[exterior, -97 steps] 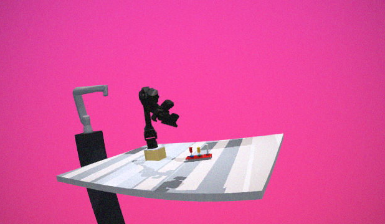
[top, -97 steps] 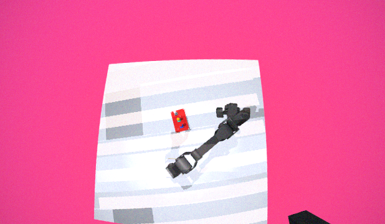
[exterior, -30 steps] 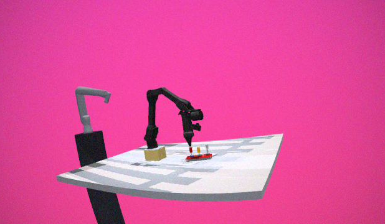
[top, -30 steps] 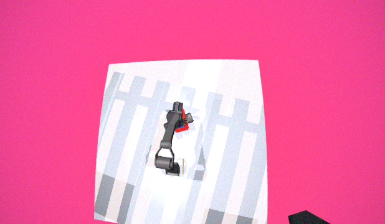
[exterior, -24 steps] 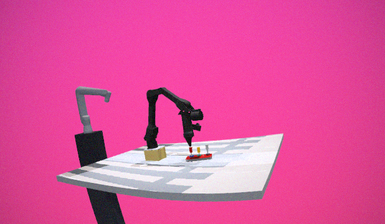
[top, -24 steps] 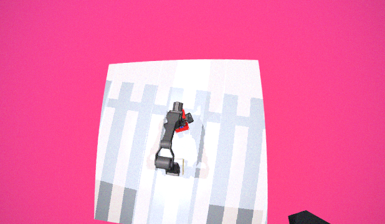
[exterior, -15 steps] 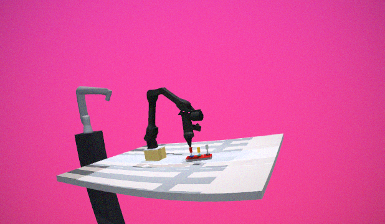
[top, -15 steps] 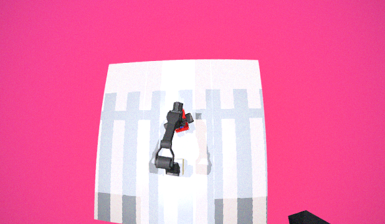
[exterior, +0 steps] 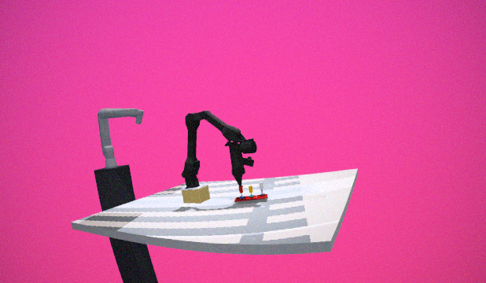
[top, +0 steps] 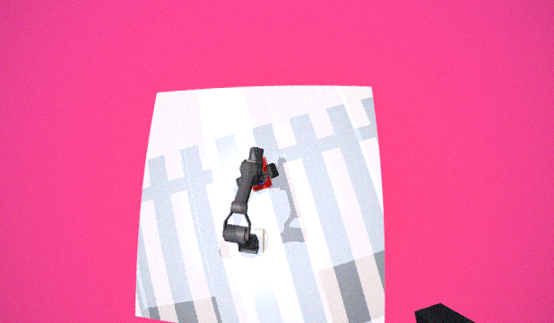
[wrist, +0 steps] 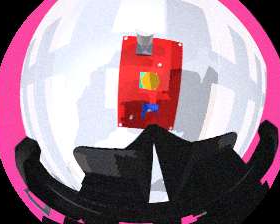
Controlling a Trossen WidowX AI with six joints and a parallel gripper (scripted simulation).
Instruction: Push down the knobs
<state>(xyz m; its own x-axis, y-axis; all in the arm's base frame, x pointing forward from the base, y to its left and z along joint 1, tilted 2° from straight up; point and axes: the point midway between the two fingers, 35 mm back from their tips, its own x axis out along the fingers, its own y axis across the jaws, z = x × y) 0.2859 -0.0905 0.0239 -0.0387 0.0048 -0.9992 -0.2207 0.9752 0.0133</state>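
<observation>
Now: gripper tip 5 cm short of the yellow knob, 1 cm to the right of it and 3 cm above it.
</observation>
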